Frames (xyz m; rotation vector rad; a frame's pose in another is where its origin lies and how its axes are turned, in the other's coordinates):
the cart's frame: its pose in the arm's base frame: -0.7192 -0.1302 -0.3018 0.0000 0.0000 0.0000
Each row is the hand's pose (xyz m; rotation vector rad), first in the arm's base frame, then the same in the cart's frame.
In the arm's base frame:
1: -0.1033 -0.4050 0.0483 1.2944 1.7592 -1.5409
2: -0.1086 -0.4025 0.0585 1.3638 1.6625 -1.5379
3: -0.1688 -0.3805 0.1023 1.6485 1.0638 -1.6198
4: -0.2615 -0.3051 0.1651 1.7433 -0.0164 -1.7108
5: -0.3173 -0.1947 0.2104 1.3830 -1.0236 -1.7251
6: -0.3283 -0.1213 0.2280 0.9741 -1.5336 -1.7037
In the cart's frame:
1: 0.6159 -0.2748 0.3501 1.2944 1.7592 -1.5409
2: 0.6106 -0.2723 0.3603 1.3638 1.6625 -1.5379
3: 0.5504 -0.2503 0.4041 1.6485 1.0638 -1.6198
4: 0.4577 -0.1749 0.4669 1.7433 -0.0164 -1.7108
5: 0.4019 -0.0645 0.5122 1.3830 -1.0236 -1.7251
6: 0.3909 0.0089 0.5298 0.9741 -1.5336 -1.7037

